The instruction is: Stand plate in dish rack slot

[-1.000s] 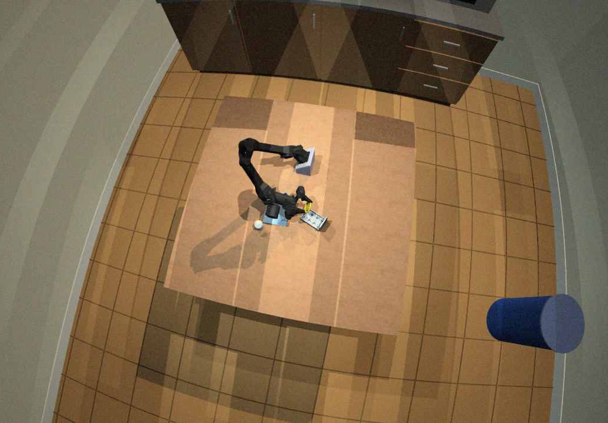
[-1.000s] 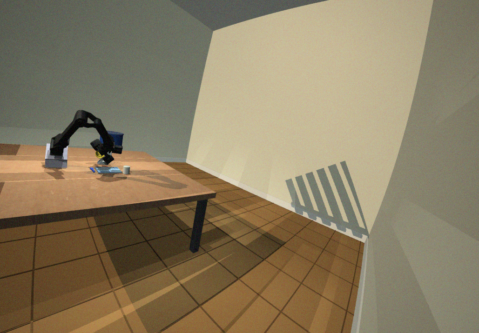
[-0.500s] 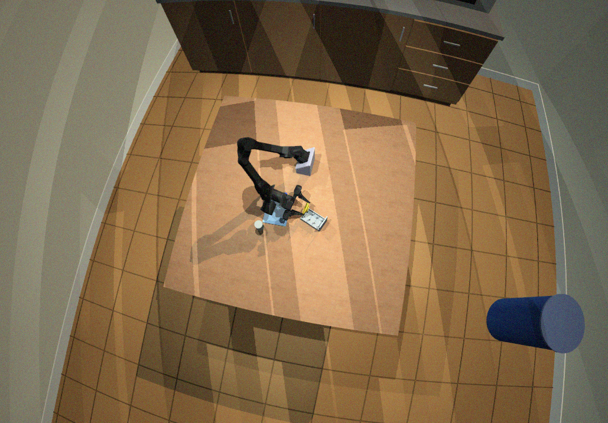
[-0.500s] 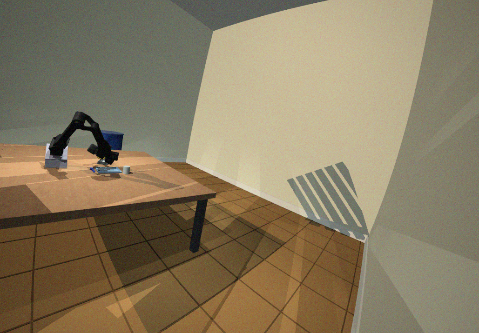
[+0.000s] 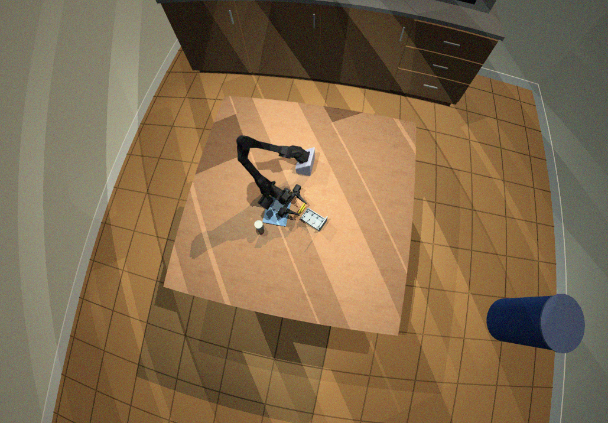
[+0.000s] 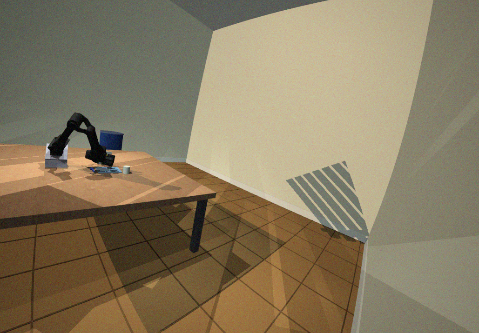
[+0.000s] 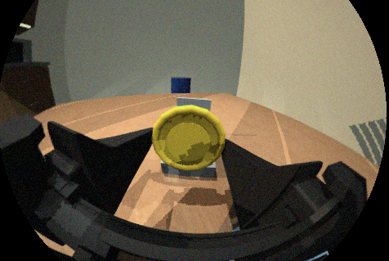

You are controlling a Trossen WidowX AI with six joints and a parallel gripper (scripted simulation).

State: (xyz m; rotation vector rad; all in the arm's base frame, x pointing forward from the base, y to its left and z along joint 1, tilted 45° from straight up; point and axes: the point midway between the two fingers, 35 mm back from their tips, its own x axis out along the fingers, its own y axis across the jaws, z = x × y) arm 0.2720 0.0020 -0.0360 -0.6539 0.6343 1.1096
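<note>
The grey dish rack lies 20 mm ahead of my gripper tip, 60 mm to the left of it and 50 mm below it. Also, from my gripper tip: yellow plate (10 mm to the right); white cup (130 mm ahead, 210 mm to the right, 40 mm below); blue spoon (80 mm behind, 150 mm to the right, 70 mm below).
</note>
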